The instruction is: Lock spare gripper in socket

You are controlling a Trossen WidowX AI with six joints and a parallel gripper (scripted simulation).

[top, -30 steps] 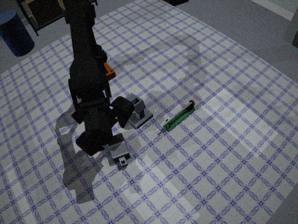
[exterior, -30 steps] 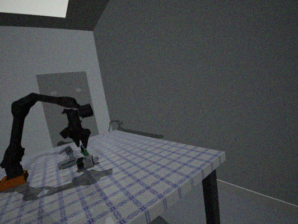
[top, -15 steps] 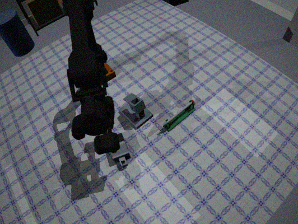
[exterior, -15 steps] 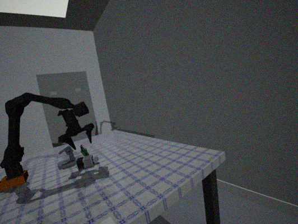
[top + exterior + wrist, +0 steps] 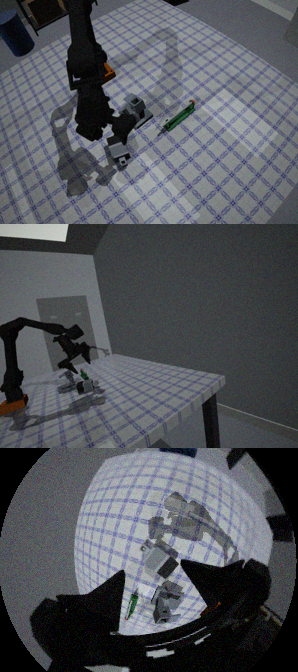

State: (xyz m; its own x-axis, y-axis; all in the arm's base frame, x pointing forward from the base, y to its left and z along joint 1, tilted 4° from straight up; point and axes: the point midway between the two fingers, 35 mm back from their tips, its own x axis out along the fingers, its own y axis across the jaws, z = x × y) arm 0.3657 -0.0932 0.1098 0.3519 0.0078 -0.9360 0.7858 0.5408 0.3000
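The dark spare gripper lies 100 mm below my gripper tip. The rest, counted from my gripper tip: green cradle 10 mm behind, 260 mm to the left, 100 mm below; then socket 110 mm behind, 130 mm to the left, 70 mm below.
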